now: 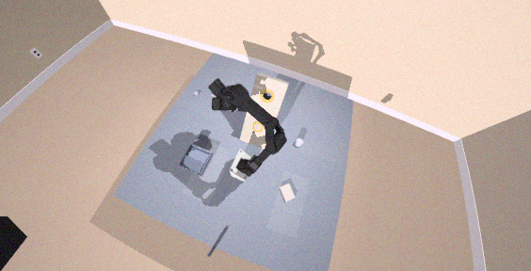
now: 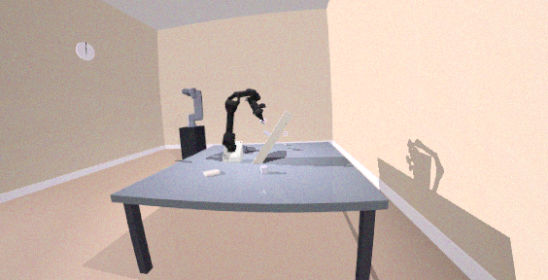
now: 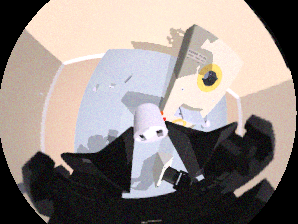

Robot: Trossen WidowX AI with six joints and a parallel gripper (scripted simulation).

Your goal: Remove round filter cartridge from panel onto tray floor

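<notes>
Now: the shallow grey tray 29 cm behind my gripper tip, 28 cm below it and 12 cm to the left of it. Also, from my gripper tip: beige block (46 cm to the right, 28 cm below, 24 cm behind); then white round filter cartridge (right at my gripper tip).
</notes>
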